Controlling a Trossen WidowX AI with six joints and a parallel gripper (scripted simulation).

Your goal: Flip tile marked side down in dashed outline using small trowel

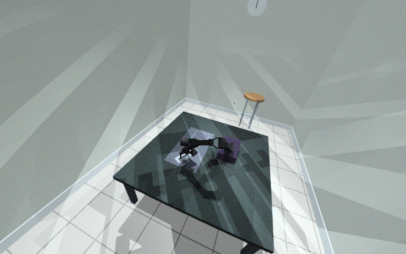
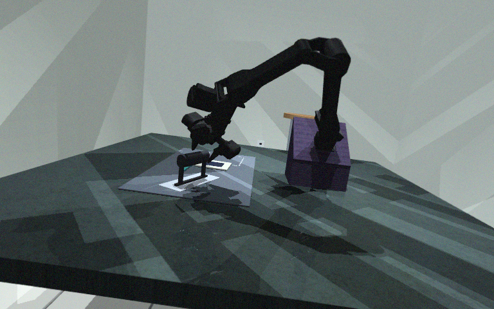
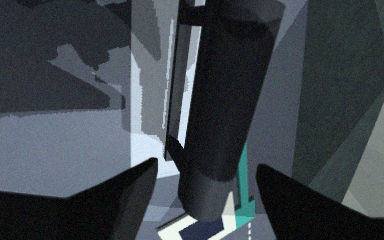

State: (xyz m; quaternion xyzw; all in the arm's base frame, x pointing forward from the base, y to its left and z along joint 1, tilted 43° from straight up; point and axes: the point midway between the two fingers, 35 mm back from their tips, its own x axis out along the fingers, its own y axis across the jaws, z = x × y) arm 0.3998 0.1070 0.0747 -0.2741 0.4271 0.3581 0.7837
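Right now the small trowel is 40 mm below my gripper tip and 10 mm ahead of it. The rest, counted from my gripper tip: grey mat 150 mm to the right, 90 mm below, 10 mm behind; then teal piece 190 mm to the right, 70 mm below, 50 mm ahead; then tile 210 mm to the right, 70 mm below, 30 mm behind.
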